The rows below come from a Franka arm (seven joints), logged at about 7 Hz.
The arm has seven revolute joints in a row. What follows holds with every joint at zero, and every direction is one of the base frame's. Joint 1 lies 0.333 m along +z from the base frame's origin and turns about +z. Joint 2 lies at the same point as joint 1 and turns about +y. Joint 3 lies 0.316 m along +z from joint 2 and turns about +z. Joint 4 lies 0.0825 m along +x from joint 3 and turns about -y. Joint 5 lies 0.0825 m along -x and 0.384 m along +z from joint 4 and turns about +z. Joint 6 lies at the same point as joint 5 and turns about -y. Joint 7 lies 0.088 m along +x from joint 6 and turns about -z. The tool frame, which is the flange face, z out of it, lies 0.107 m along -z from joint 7; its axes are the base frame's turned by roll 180, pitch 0 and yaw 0 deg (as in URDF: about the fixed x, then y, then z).
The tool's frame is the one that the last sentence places.
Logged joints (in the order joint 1, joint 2, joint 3, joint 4, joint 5, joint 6, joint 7), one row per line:
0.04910, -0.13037, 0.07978, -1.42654, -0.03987, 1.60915, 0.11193
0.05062, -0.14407, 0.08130, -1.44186, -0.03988, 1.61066, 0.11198
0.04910, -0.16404, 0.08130, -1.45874, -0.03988, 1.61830, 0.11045
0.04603, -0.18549, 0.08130, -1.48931, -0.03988, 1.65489, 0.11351
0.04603, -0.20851, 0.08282, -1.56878, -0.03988, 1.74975, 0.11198
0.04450, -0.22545, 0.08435, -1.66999, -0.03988, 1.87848, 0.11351
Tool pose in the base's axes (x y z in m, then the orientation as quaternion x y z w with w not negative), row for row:
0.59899, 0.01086, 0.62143, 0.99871, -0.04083, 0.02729, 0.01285
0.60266, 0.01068, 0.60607, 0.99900, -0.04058, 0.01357, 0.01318
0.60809, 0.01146, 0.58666, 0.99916, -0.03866, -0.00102, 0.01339
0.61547, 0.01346, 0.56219, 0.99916, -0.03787, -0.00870, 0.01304
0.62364, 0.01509, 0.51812, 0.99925, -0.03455, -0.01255, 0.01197
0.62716, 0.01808, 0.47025, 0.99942, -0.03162, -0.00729, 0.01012
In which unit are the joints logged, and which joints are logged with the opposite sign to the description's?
The joints are logged in radians. Opposite sign: joint 1, joint 2.
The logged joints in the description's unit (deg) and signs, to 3 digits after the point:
-2.813, 7.470, 4.571, -81.735, -2.284, 92.198, 6.413
-2.900, 8.255, 4.658, -82.612, -2.285, 92.284, 6.416
-2.813, 9.399, 4.658, -83.580, -2.285, 92.722, 6.328
-2.637, 10.628, 4.658, -85.331, -2.285, 94.818, 6.504
-2.637, 11.947, 4.745, -89.884, -2.285, 100.253, 6.416
-2.550, 12.917, 4.833, -95.683, -2.285, 107.629, 6.504

